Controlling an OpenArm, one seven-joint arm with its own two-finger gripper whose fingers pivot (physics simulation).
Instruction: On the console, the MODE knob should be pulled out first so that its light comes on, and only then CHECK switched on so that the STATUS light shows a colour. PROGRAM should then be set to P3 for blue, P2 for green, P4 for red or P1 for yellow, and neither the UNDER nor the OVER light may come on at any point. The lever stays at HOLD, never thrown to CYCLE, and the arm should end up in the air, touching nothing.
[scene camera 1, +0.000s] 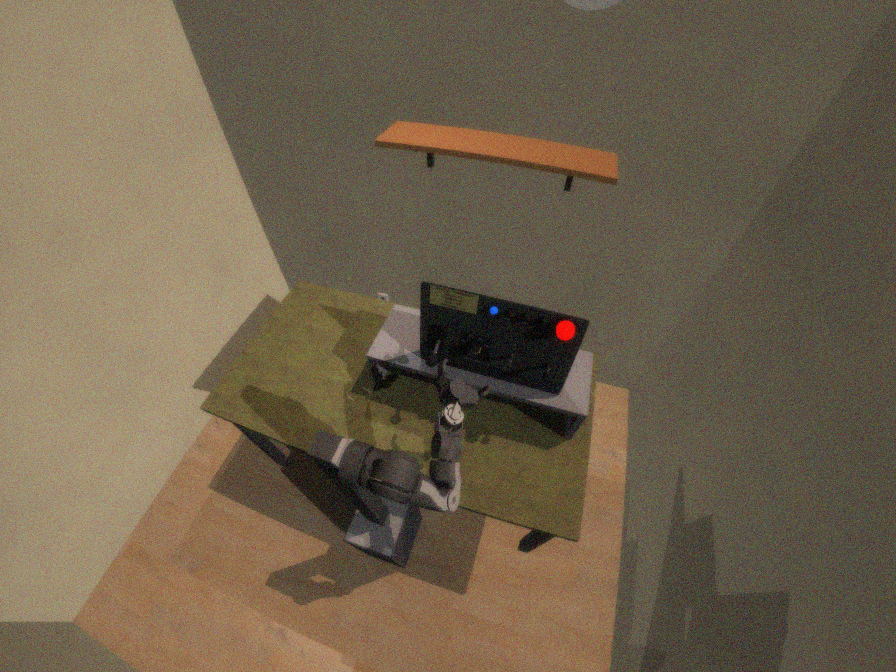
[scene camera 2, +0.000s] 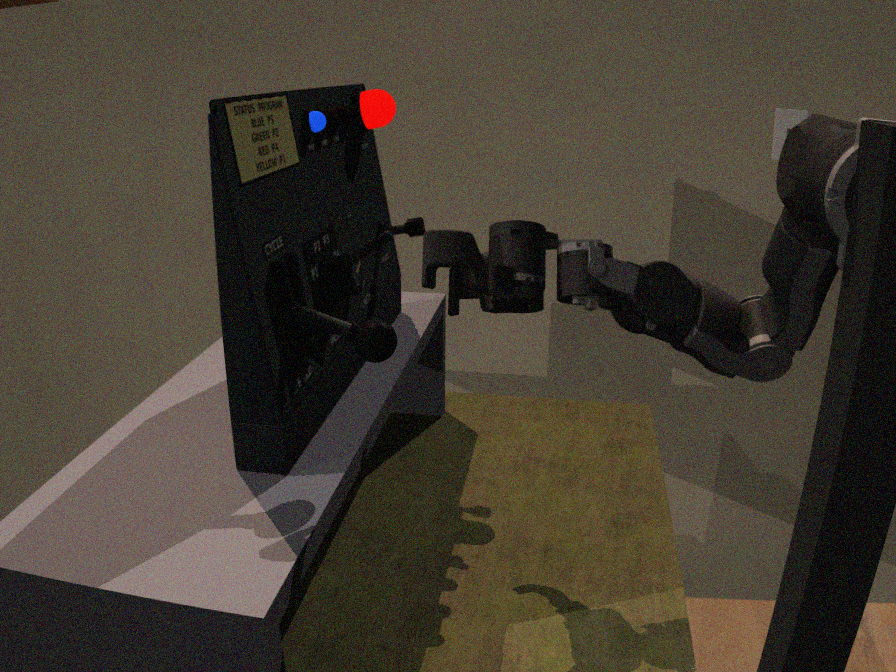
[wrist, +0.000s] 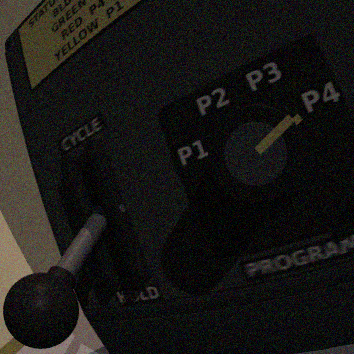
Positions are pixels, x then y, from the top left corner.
Labels:
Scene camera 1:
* pale raised stand: 573, 400
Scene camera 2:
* my gripper: 436, 276
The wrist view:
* lever: 46, 307

